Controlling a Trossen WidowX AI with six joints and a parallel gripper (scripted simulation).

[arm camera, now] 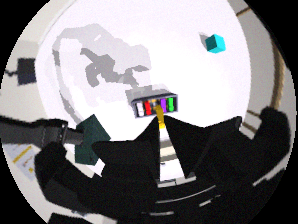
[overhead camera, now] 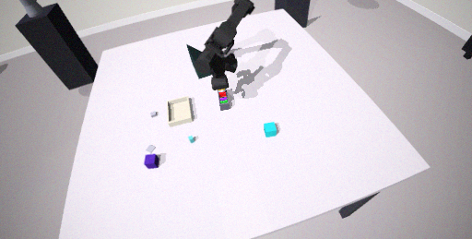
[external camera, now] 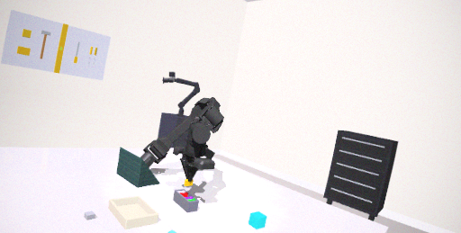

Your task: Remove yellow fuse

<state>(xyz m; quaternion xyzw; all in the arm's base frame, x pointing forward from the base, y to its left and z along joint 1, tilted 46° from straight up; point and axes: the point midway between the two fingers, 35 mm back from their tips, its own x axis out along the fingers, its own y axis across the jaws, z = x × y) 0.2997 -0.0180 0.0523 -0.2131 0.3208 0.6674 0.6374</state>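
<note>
The cream tray is 200 mm to the right of my gripper tip and 90 mm below it. The rest, counted from my gripper tip: yellow fuse: 10 mm below; then cyan cube: 220 mm ahead, 130 mm to the left, 70 mm below; then small teal block: 170 mm to the right, 160 mm ahead, 80 mm below.
</note>
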